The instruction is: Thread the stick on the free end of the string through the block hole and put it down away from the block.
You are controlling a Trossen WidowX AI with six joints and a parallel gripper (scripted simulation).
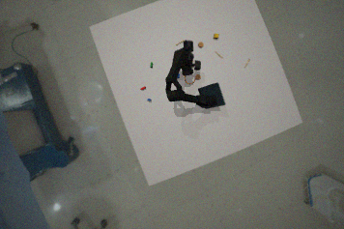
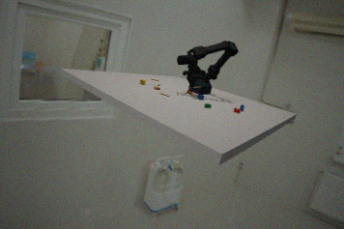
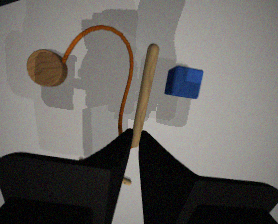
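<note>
Right now the blue cube is 30 mm behind my gripper tip, 60 mm to the left of it and 40 mm below it. The rest, counted from my gripper tip: round wooden button: 80 mm behind, 90 mm to the right, 50 mm below; then thin wooden stick: 10 mm behind, 10 mm above; then round disc: 160 mm ahead, 170 mm to the right, 50 mm below.
</note>
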